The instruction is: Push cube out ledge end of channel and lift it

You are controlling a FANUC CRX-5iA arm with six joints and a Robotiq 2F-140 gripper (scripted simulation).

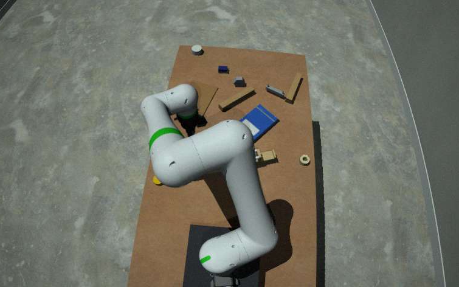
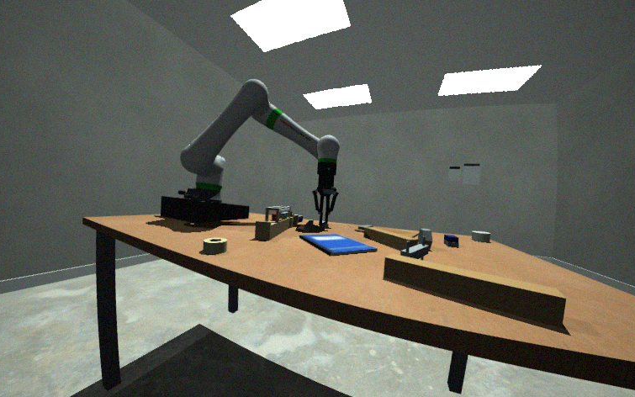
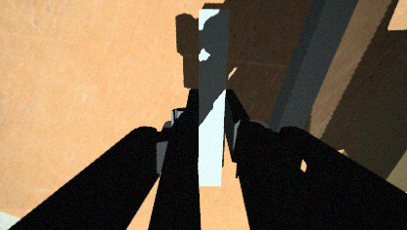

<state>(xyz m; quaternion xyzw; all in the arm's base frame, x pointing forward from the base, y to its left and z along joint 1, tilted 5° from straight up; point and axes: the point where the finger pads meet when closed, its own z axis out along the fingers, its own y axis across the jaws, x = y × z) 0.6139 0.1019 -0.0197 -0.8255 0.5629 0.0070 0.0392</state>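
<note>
Now: hand 130 mm past the wooden channel, 230 mm to the left of it and 20 mm below it. The rest, counted from my hand: short grey bar 150 mm behind, 120 mm to the right, 20 mm above; then yellow disc 190 mm behind, 180 mm to the left, 30 mm below; then thin pale grey stick 30 mm below.
</note>
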